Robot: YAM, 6 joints.
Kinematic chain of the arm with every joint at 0, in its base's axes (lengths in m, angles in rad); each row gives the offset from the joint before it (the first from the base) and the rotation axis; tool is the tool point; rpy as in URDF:
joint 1: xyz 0 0 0.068 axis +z
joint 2: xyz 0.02 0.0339 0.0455 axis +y
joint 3: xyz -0.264 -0.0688 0 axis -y
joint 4: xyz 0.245 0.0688 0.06 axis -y
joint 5: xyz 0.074 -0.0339 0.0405 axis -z
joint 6: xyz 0.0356 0 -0.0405 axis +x
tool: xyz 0 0 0 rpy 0 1.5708 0
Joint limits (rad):
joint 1: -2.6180..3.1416
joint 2: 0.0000..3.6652
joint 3: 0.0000..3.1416
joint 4: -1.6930..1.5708
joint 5: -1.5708..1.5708
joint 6: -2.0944..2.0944
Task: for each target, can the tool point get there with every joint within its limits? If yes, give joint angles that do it. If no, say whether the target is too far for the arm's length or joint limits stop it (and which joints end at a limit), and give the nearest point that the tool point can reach.
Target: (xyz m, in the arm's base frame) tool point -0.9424 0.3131 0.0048
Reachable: no: too far | nearest point -0.6092 0.2024 0.0440 | short by 0.353 m
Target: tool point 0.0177 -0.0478 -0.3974
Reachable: no: joint limits stop it (at a limit: joint 2) | nearest point 0.0282 -0.0762 -0.3393 | short by 0.066 m
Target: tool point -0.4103 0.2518 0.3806
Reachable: yes | joints -0.6185 0.3495 2.8840 -0.7715 1.1710 1.4980
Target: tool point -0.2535 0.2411 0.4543
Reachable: yes | joints -0.7096 0.2961 2.4107 -1.1669 -0.5215 0.4841
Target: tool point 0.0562 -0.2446 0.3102
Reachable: yes | joints -1.3973 1.4788 1.4011 -1.4374 -0.3763 1.0033
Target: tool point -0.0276 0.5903 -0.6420
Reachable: no: too far | nearest point -0.0197 0.4223 -0.3357 | short by 0.349 m
